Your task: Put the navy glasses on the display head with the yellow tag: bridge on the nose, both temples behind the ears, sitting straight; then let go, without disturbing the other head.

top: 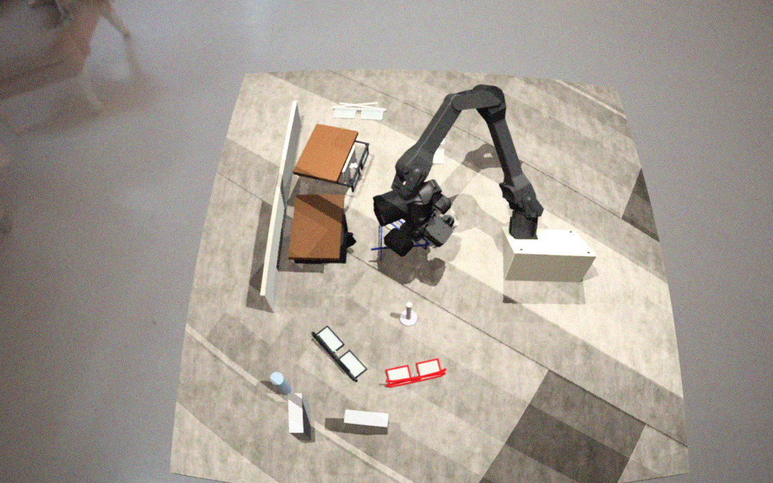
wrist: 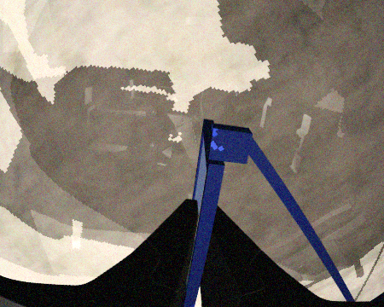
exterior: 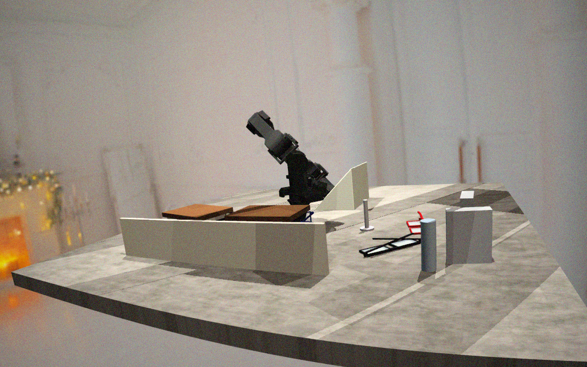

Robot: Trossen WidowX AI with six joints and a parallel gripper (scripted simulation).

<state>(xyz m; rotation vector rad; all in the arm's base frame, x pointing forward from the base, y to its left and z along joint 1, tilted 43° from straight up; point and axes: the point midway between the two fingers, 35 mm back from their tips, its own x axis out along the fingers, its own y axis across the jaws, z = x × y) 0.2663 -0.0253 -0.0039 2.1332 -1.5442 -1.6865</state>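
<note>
Right now my gripper tip is 3 cm short of the post, 20 cm to the right of it and 1 cm below it. The rest, counted from my gripper tip: light blue cylinder: 32 cm ahead, 39 cm to the left, 3 cm above; then cream wall: 35 cm ahead, 11 cm to the right, 4 cm above.
</note>
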